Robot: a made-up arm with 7 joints. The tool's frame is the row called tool. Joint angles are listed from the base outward.
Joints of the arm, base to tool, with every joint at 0 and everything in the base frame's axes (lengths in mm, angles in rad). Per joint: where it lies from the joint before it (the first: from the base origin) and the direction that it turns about. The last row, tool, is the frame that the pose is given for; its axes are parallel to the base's.
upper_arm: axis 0 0.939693 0.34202 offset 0 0 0
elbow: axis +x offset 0 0 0
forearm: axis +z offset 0 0 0
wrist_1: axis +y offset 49.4 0 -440.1
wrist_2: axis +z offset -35 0 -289.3
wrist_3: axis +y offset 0 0 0
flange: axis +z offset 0 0 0
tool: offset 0 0 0
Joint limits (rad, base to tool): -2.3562..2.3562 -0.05..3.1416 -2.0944..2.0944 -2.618..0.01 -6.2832..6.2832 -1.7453..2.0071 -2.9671..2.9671
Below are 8 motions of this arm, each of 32 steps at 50 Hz.
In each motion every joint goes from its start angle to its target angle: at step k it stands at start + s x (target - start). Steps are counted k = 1, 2, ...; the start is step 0. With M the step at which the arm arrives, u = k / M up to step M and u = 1 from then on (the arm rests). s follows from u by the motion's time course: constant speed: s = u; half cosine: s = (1 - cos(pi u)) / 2; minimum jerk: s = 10 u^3 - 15 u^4 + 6 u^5.
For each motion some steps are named. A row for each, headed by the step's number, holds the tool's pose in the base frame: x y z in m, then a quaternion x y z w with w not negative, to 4 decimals.
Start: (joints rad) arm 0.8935 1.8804 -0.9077 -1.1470 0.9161 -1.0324 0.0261
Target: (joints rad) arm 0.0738 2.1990 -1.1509 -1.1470 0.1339 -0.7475 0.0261
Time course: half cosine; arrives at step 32
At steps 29, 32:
29: 0.1133 0.6426 0.1126 0.2319 -0.0549 -0.7064 0.6665
32: 0.1141 0.6414 0.1184 0.2373 -0.0493 -0.7099 0.6612

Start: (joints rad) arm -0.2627 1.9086 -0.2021 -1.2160 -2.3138 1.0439 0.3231
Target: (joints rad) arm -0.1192 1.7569 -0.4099 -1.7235 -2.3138 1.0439 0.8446
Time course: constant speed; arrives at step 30
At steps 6, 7, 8, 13, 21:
6: 0.3259 0.5187 0.1620 -0.8535 -0.0639 0.3432 0.3869
7: 0.3281 0.5159 0.1543 -0.8524 -0.0466 0.3512 0.3845
8: 0.3301 0.5130 0.1466 -0.8511 -0.0294 0.3591 0.3819
13: 0.3378 0.4979 0.1080 -0.8402 0.0570 0.3968 0.3652
21: 0.3418 0.4704 0.0472 -0.8078 0.1937 0.4503 0.3273

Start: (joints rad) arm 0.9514 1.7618 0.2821 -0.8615 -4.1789 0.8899 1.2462
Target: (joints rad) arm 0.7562 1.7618 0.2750 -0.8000 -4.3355 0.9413 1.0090
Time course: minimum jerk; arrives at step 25
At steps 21, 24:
21: 0.1329 0.6912 0.0542 0.0434 -0.2402 0.8018 0.5454
24: 0.1336 0.6912 0.0552 0.0444 -0.2412 0.7993 0.5486

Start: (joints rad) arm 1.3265 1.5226 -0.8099 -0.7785 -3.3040 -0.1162 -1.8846
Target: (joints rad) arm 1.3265 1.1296 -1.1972 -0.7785 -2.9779 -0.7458 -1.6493
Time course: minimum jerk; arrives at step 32
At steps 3, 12, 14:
3: -0.3633 0.6061 -0.0474 0.3903 0.4060 -0.1101 0.8189
12: -0.4349 0.5551 -0.0653 0.4324 0.4391 -0.0495 0.7860
14: -0.4618 0.5321 -0.0723 0.4482 0.4535 -0.0284 0.7699

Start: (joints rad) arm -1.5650 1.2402 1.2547 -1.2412 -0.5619 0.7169 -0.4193
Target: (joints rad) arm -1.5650 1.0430 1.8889 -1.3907 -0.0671 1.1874 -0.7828
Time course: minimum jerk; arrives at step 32
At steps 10, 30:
10: 0.1343 0.5660 0.2724 0.3327 -0.6692 0.5490 0.3741
30: 0.2047 0.5768 0.1000 0.0084 -0.7550 0.4959 0.4290

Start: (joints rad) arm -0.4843 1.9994 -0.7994 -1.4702 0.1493 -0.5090 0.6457
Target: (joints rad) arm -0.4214 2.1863 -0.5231 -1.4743 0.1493 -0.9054 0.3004
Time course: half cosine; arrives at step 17
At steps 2, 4, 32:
2: 0.2976 0.5121 0.1203 0.2315 -0.5255 -0.5175 0.6344
4: 0.2956 0.5095 0.1354 0.2357 -0.5278 -0.5399 0.6119
32: 0.2757 0.4655 0.2676 0.2661 -0.5167 -0.7226 0.3741

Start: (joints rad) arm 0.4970 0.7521 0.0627 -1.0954 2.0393 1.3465 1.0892
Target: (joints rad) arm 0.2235 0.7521 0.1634 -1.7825 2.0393 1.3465 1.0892
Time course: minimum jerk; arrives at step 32
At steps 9, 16, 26, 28, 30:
9: 0.0405 0.4408 -0.4831 -0.4044 0.2826 0.7611 0.4211
16: 0.1472 0.4074 -0.4305 -0.4859 0.2540 0.6519 0.5238
26: 0.2403 0.3518 -0.3368 -0.5605 0.2019 0.4910 0.6357
28: 0.2450 0.3474 -0.3293 -0.5646 0.1975 0.4784 0.6429
30: 0.2469 0.3455 -0.3262 -0.5663 0.1956 0.4731 0.6459

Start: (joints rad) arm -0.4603 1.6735 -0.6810 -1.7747 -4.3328 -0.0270 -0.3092
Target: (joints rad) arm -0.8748 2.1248 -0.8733 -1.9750 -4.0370 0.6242 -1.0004
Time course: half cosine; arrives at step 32
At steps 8, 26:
8: 0.3675 0.3816 0.0073 -0.0534 -0.5856 -0.1726 0.7902
26: 0.2829 0.3630 0.1714 0.0627 -0.4216 -0.4510 0.7842

